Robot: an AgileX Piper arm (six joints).
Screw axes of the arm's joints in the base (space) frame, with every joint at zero. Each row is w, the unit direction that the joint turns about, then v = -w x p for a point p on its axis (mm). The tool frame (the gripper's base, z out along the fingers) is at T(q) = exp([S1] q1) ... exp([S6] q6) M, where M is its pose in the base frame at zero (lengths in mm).
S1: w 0 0 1 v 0 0 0
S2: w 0 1 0 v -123 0 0
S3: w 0 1 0 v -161.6 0 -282.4
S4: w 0.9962 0 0.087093 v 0 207.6 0
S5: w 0 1 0 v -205.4 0 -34.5
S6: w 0.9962 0 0.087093 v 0 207.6 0
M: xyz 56.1 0 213.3 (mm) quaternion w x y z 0.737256 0 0.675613 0
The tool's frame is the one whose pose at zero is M.
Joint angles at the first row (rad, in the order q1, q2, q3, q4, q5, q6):
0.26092 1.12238 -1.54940 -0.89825 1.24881 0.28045
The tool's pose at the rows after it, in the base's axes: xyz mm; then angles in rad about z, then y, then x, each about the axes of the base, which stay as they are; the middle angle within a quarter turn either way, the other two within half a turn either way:
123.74 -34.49 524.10 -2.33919 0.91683 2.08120
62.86 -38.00 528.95 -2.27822 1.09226 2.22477
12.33 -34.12 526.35 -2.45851 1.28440 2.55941
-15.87 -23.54 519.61 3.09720 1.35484 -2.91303
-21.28 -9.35 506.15 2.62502 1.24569 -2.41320
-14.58 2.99 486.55 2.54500 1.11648 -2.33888
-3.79 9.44 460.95 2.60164 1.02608 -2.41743
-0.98 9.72 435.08 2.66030 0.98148 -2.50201
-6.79 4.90 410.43 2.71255 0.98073 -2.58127
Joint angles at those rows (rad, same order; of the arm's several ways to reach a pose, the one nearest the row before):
0.26098 0.96645 -1.55381 -0.85390 1.25951 0.31419
0.26104 0.80068 -1.55619 -0.65613 1.26735 0.32665
0.26091 0.66300 -1.55621 -0.42947 1.26861 0.32250
0.26094 0.58183 -1.54156 -0.21651 1.26860 0.29951
0.26087 0.54218 -1.48251 -0.04084 1.26863 0.26035
0.26093 0.51900 -1.38889 0.07669 1.26862 0.21302
0.26089 0.49470 -1.27292 0.11660 1.26861 0.18029
0.26089 0.44801 -1.16260 0.11133 1.26861 0.16223
0.26094 0.37354 -1.06198 0.07479 1.26861 0.15717

